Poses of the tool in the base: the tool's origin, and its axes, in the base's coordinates. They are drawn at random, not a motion.
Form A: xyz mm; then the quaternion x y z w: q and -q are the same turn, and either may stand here.
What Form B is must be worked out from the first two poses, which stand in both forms.
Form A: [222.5 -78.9 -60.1 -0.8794 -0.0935 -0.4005 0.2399]
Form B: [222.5 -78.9 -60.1 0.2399 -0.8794 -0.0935 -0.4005]
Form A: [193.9 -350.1 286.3 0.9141 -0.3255 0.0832 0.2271]
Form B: [193.9 -350.1 286.3 0.2271 0.9141 -0.3255 0.0832]
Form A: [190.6 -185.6 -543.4 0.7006 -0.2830 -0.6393 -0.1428]
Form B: [190.6 -185.6 -543.4 0.1428 -0.7006 0.2830 0.6393]
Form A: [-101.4 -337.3 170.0 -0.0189 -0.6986 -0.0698 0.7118]
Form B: [-101.4 -337.3 170.0 0.7118 -0.0189 -0.6986 -0.0698]
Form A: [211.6 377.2 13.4 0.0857 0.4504 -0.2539 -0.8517]
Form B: [211.6 377.2 13.4 0.8517 -0.0857 -0.4504 0.2539]
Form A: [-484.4 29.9 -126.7 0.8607 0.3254 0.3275 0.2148]
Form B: [-484.4 29.9 -126.7 0.2148 0.8607 0.3254 0.3275]
